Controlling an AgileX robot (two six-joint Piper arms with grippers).
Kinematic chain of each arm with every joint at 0, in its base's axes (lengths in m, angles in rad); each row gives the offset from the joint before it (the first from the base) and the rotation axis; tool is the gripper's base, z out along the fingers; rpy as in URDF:
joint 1: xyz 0 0 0.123 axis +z
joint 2: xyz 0 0 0 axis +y
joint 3: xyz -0.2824 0 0.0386 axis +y
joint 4: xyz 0.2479 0 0.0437 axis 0.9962 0 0.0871
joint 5: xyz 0 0 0 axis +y
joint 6: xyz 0.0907 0 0.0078 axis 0.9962 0 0.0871
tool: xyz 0 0 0 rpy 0 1.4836 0
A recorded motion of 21 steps. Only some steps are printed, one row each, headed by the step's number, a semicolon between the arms.
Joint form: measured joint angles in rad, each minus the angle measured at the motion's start. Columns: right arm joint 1, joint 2, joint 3, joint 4, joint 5, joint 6; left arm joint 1, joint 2, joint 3, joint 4, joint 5, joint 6.
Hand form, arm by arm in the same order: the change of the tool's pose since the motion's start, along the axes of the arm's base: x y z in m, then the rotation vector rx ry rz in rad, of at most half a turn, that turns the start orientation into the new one. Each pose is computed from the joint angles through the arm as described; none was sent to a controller.
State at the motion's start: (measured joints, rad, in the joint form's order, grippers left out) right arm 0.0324 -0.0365 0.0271 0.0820 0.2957 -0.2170; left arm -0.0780 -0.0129 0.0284 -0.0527 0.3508 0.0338
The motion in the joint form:
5: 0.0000 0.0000 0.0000 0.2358 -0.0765 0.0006; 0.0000 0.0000 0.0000 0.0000 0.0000 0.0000
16: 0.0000 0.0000 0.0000 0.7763 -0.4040 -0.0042; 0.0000 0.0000 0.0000 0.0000 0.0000 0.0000
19: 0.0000 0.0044 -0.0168 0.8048 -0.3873 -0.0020; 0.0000 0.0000 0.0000 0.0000 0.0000 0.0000
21: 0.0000 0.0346 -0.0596 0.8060 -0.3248 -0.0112; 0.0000 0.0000 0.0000 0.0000 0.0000 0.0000
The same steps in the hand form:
5: 0.0009 0.0041 0.0078 0.2390 -0.0674 0.0075; 0.0000 0.0000 0.0000 0.0000 0.0000 0.0000
16: 0.0006 -0.0095 0.0331 0.7874 -0.3440 -0.1129; 0.0000 0.0000 0.0000 0.0000 0.0000 0.0000
19: 0.0002 -0.0085 0.0374 0.8190 -0.3375 -0.1028; 0.0000 0.0000 0.0000 0.0000 0.0000 0.0000
21: 0.0010 -0.0041 0.0466 0.8101 -0.2933 -0.0675; 0.0000 0.0000 0.0000 0.0000 0.0000 0.0000

